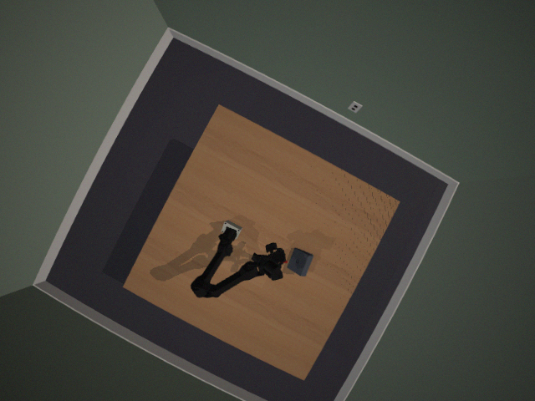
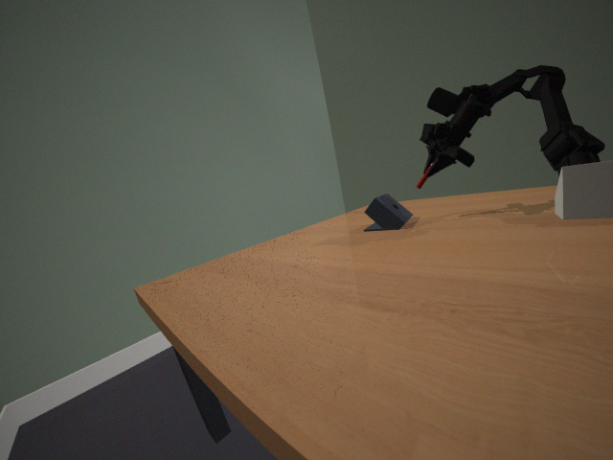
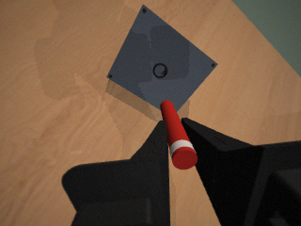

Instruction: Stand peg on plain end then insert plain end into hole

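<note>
My gripper tip is now 120 mm short of the dark sloped panel, 10 mm to the right of it and 100 mm above it. Round my gripper tip: red peg 10 mm behind, 10 mm above.
</note>
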